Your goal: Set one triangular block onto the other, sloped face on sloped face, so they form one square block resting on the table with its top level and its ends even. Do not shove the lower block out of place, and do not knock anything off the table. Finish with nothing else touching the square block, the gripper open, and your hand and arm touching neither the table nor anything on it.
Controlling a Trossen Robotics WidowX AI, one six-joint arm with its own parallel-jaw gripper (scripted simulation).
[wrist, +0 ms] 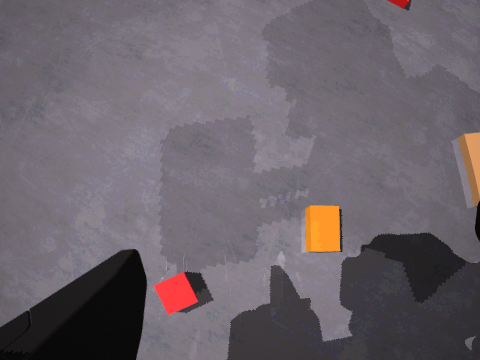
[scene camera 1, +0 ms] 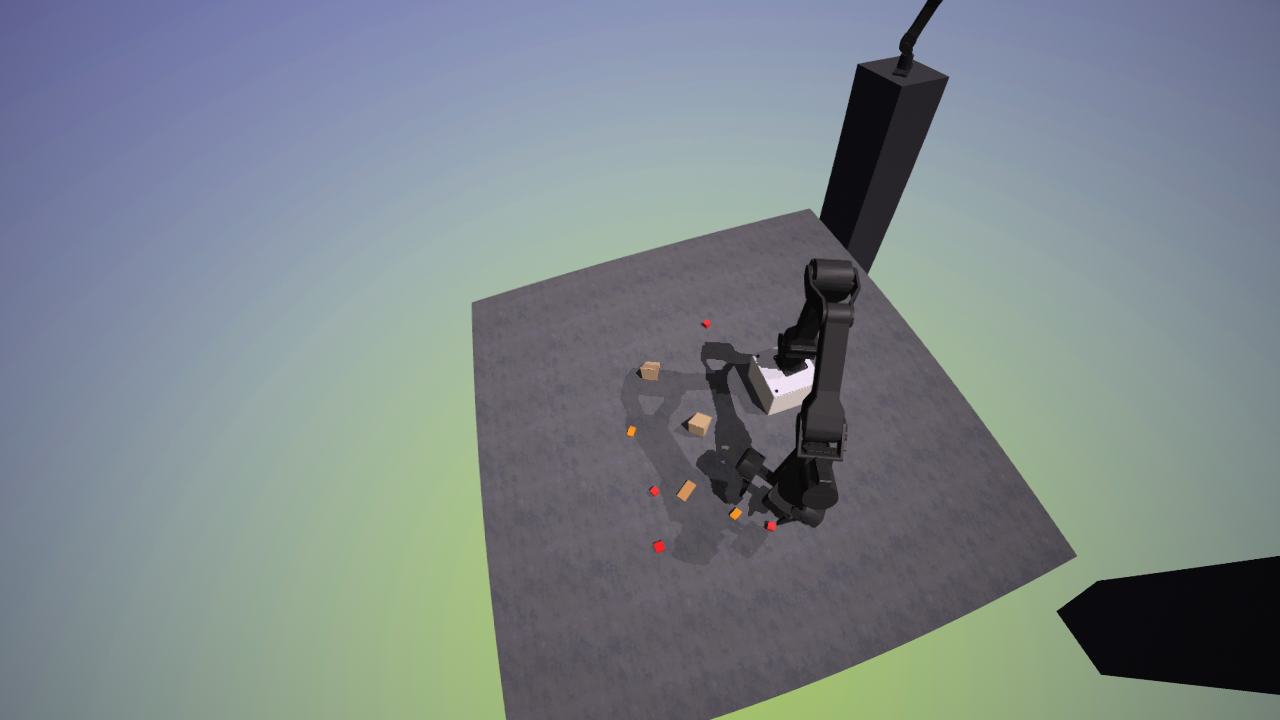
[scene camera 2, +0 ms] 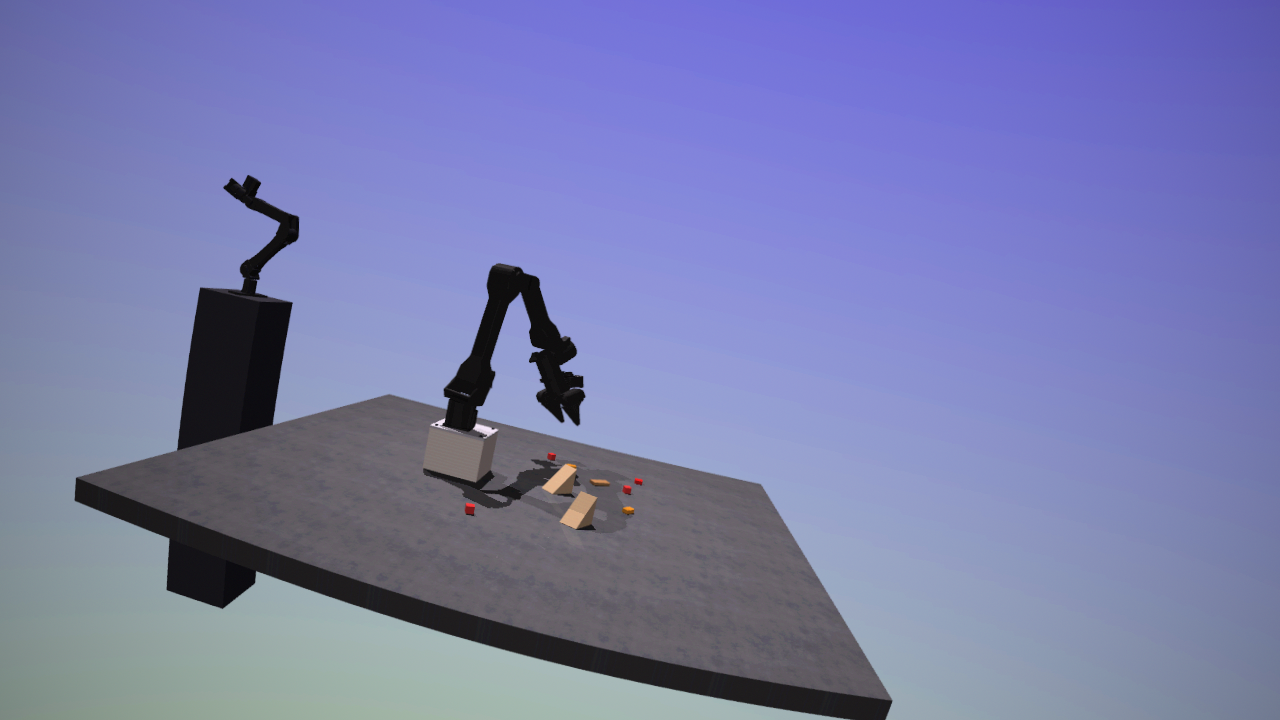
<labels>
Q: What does the gripper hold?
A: Nothing.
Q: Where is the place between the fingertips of the gripper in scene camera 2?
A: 570,423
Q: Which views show the gripper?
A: The wrist view, scene camera 1 and scene camera 2: all of them.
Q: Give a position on an orange block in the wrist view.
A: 322,224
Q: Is the gripper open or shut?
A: Open.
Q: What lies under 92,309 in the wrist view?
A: The gripper.
</labels>
